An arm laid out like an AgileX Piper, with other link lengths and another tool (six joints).
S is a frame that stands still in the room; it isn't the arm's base.
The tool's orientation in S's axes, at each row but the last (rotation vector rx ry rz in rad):
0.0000 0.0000 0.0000
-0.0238 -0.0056 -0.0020
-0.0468 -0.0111 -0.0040
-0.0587 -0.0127 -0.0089
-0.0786 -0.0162 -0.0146
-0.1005 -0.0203 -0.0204
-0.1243 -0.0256 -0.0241
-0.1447 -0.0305 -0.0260
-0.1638 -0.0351 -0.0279
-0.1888 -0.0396 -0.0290
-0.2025 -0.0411 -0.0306
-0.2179 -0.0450 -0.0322
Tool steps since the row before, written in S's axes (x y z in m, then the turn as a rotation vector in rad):
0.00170 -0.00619 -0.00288 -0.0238 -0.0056 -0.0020
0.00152 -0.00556 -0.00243 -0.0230 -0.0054 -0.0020
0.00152 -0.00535 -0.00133 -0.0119 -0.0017 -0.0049
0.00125 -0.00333 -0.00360 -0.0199 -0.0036 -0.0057
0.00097 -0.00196 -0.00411 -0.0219 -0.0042 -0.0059
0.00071 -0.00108 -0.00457 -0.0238 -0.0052 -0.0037
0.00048 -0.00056 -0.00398 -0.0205 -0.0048 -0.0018
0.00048 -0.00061 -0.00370 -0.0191 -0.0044 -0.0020
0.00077 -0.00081 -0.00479 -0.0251 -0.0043 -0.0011
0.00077 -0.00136 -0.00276 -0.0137 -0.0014 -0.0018
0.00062 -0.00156 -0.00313 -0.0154 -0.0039 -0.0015
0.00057 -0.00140 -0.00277 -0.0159 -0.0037 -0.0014
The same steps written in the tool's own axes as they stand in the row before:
0.00170 -0.00619 -0.00288 -0.0238 -0.0056 -0.0020
0.00152 -0.00550 -0.00257 -0.0230 -0.0054 -0.0020
0.00153 -0.00528 -0.00160 -0.0119 -0.0015 -0.0048
0.00123 -0.00310 -0.00380 -0.0199 -0.0034 -0.0057
0.00093 -0.00162 -0.00427 -0.0219 -0.0041 -0.0059
0.00063 -0.00060 -0.00467 -0.0238 -0.0053 -0.0037
0.00038 -0.00005 -0.00403 -0.0204 -0.0051 -0.0019
0.00037 -0.00006 -0.00376 -0.0190 -0.0046 -0.0021
0.00061 0.00000 -0.00488 -0.0250 -0.0048 -0.0010
0.00069 -0.00079 -0.00299 -0.0137 -0.0015 -0.0015
0.00052 -0.00088 -0.00340 -0.0153 -0.0040 -0.0017
0.00047 -0.00075 -0.00303 -0.0158 -0.0039 -0.0015

